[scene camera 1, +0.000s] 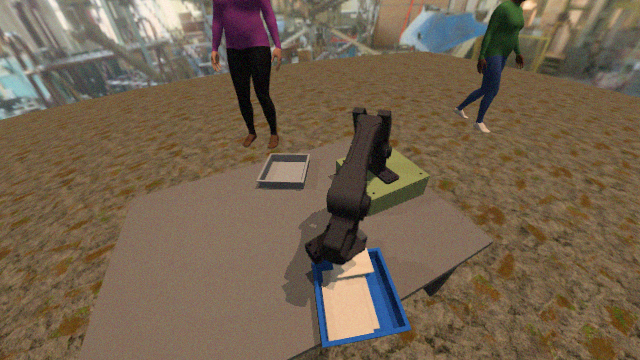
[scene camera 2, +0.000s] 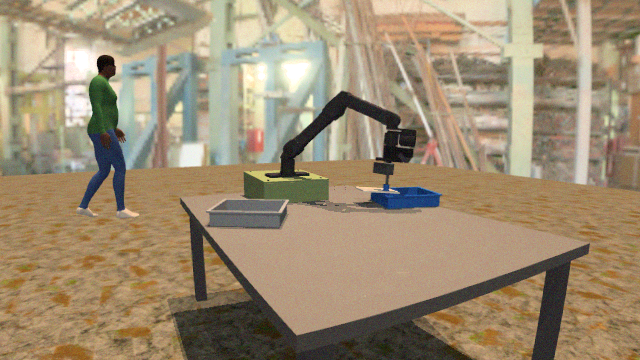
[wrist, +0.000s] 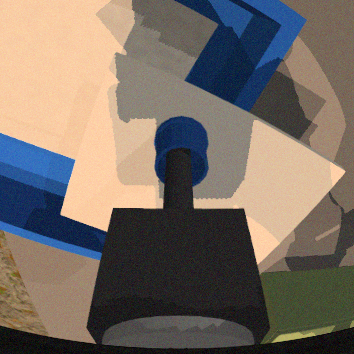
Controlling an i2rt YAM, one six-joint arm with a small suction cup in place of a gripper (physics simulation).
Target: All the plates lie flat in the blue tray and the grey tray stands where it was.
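Frame: origin at the arm's base, x ahead, y left, z up, level; metres.
Where they show: hand, tool point: [scene camera 2: 385, 193] [wrist: 177, 130]; arm's base, link origin: [scene camera 1: 377, 169] [scene camera 2: 287, 175].
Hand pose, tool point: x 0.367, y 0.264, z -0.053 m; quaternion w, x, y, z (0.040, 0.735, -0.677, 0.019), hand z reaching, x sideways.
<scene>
Each offset is from my tool point to the top centre of the thing. Level surfaces: height alone.
My suction cup [scene camera 2: 386, 187] [wrist: 181, 145] is on the upper face of a thin cream plate @(0.038 m back, 0.017 m right, 0.020 m up) [scene camera 1: 362, 264] [scene camera 2: 366, 189] [wrist: 295, 175]. The held plate is roughly level at about rim height, over the base-side end of the blue tray @(0.014 m ahead, 0.094 m left, 0.002 m up) [scene camera 1: 391, 290] [scene camera 2: 412, 201] [wrist: 293, 26]. Part of it sticks out past the rim towards the arm base. In scene camera 1 the wrist hides the cup. Other cream plates @(0.057 m ahead, 0.110 m left, 0.027 m down) [scene camera 1: 349, 307] [wrist: 45, 65] lie in the blue tray, overlapping; their exact number is unclear. The grey tray @(0.043 m back, 0.580 m right, 0.002 m up) [scene camera 1: 281, 185] [scene camera 2: 247, 220] stands apart on the table, with no plate seen in it.
The green base box [scene camera 1: 400, 197] [scene camera 2: 286, 190] [wrist: 315, 290] carries the arm at the table @(0.048 m down) [scene camera 1: 200, 250] [scene camera 2: 400, 260] edge. The blue tray stands by another table edge. A person in purple [scene camera 1: 249, 30] and a person in green [scene camera 1: 502, 30] [scene camera 2: 104, 105] are on the floor beyond the table.
</scene>
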